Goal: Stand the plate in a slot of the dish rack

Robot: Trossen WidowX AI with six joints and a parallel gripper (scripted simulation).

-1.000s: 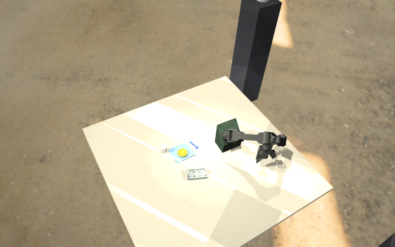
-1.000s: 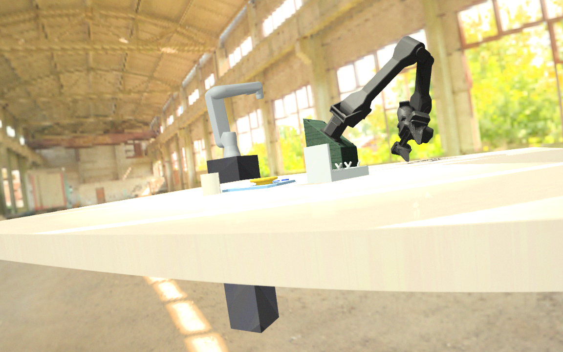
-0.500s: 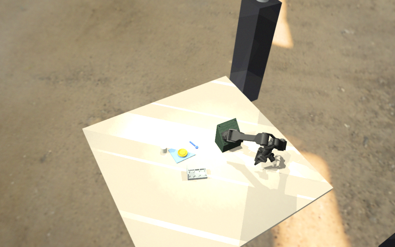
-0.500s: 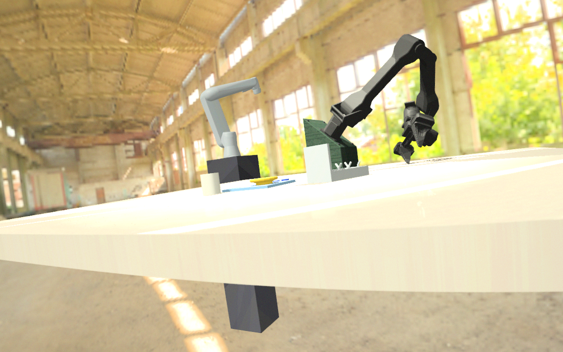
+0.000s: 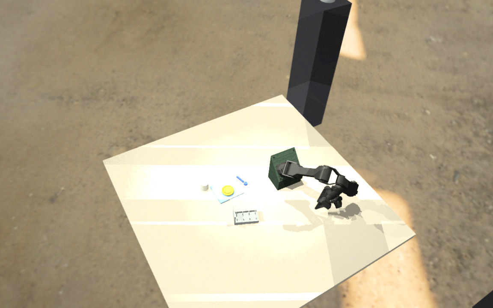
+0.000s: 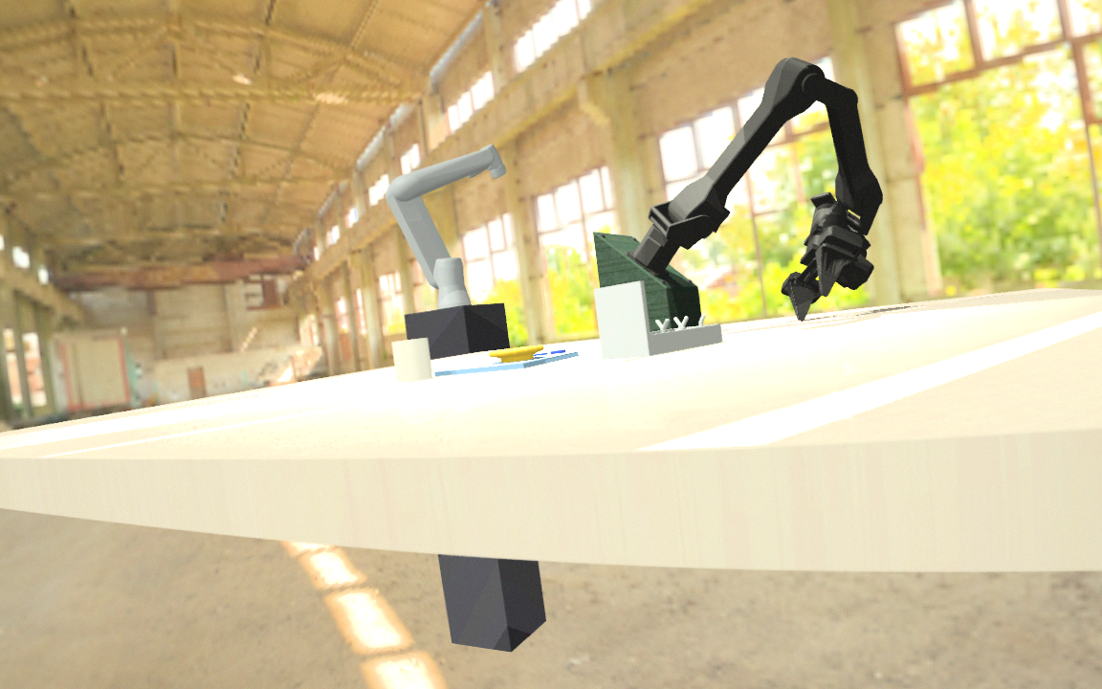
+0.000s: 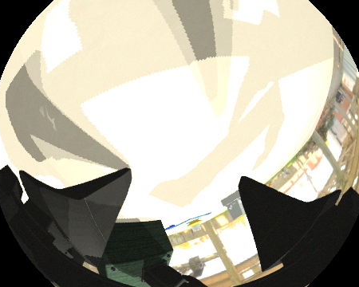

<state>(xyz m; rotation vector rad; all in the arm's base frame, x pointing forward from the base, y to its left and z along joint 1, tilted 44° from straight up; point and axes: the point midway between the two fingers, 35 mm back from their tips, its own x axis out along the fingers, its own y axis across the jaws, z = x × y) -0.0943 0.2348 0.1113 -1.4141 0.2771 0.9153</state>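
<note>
The grey dish rack is 38 cm ahead of my gripper tip and 13 cm to the right of it. Round my gripper tip: blue spoon 27 cm ahead, 35 cm to the right, 2 cm below; light blue mat 38 cm ahead, 34 cm to the right, 2 cm below; yellow plate 38 cm ahead, 32 cm to the right.
</note>
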